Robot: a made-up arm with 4 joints.
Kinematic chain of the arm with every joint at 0, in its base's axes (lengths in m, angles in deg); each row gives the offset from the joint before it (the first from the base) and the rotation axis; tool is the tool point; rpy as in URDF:
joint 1: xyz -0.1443 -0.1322 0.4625 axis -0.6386 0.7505 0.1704
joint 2: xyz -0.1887 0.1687 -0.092 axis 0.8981 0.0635 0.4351
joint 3: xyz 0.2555 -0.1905 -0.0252 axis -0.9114 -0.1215 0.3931
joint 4: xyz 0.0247 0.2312 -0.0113 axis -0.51 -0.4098 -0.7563
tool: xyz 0.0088 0.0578 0.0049 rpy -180 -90 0
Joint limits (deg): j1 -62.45..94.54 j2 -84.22..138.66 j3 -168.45..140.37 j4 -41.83..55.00
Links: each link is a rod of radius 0.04 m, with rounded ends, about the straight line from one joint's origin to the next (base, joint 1, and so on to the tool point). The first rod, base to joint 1, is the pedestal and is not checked.
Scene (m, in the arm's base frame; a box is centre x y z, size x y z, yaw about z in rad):
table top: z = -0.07
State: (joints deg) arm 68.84 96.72 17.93 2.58
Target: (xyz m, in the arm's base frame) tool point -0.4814 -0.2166 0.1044
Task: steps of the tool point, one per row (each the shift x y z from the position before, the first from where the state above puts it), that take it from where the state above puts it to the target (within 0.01 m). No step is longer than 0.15 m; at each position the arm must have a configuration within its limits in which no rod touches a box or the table.
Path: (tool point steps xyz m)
1: -0.0845 -0.0144 -0.0534
2: -0.0686 -0.0554 -0.0682
3: -0.0393 -0.0943 -0.0663
4: -0.0022 -0.1231 -0.0466
5: 0.0367 -0.1352 -0.0121

